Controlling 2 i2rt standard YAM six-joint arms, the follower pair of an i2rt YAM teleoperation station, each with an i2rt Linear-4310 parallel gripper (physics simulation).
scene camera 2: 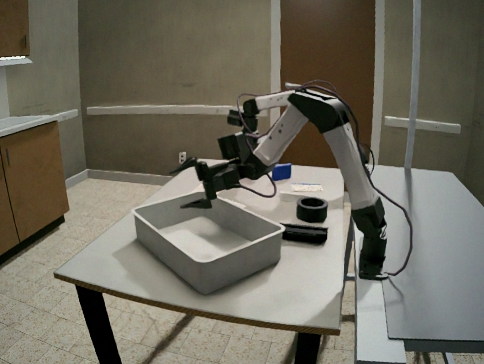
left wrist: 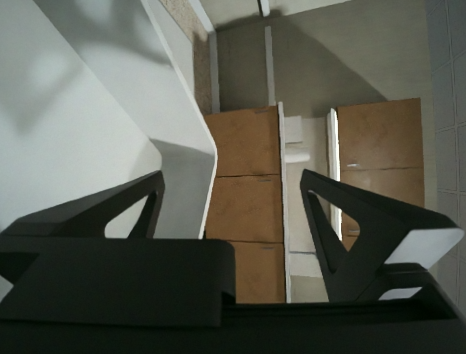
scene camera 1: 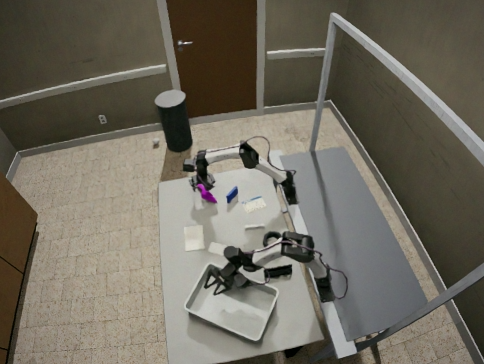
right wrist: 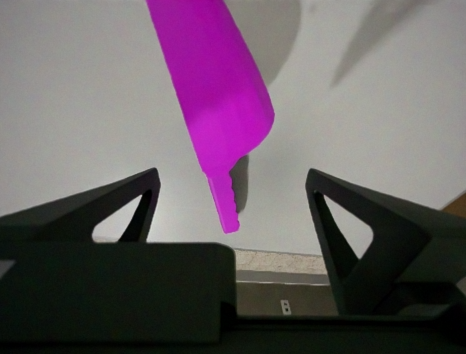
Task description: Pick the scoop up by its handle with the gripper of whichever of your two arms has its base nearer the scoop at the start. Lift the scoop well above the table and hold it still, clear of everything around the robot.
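Frame: origin at the left arm's base, x left, y down, z back, level; metres.
Seen in the pictures: left gripper, fingertip midpoint: (scene camera 2: 174, 190) (left wrist: 232, 177) (scene camera 1: 209, 291); right gripper, fingertip midpoint: (scene camera 1: 202, 188) (right wrist: 232, 176); left arm's base at its link origin: (scene camera 2: 372, 258) (scene camera 1: 322, 282); right arm's base at its link origin: (scene camera 1: 289, 191).
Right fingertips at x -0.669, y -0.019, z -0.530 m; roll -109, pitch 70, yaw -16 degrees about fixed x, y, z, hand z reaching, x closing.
Offsets run from my right fingertips to a thing's middle. "pt": to the spot under its first point.
The magenta scoop @[dx +0.022, dy +0.016, dz +0.006 m] (scene camera 1: 207, 194) (right wrist: 220, 100) lies on the table at its upper left in scene camera 1. In the right wrist view its bowl reaches up out of the picture, and its short narrow handle points down the picture, between the lines of the two fingers. My right gripper (scene camera 1: 201, 187) (right wrist: 232, 176) is open and empty above the handle end, with no finger seen touching it. In scene camera 2 the scoop does not show and the right fingers are hidden. My left gripper (scene camera 1: 211, 289) (scene camera 2: 177, 190) (left wrist: 232, 177) is open and empty over the grey tray @[dx +0.697, dy -0.005, dz +0.087 m] (scene camera 1: 222, 326) (scene camera 2: 240, 270).
A blue block @[dx +0.063, dy +0.009, dz +0.169 m] (scene camera 1: 232, 194) (scene camera 2: 281, 172) stands beside the scoop, and a white gridded piece @[dx +0.135, dy +0.038, dz +0.285 m] (scene camera 1: 254, 204) lies beyond it. A black ring @[dx +0.401, dy +0.015, dz +0.337 m] (scene camera 2: 312, 210), a black bar @[dx +0.568, dy +0.023, dz +0.331 m] (scene camera 1: 278, 271) (scene camera 2: 305, 233) and a pale square @[pt dx +0.301, dy +0.034, dz -0.066 m] (scene camera 1: 194, 237) are on the table. A dark bin (scene camera 1: 176, 122) stands behind it.
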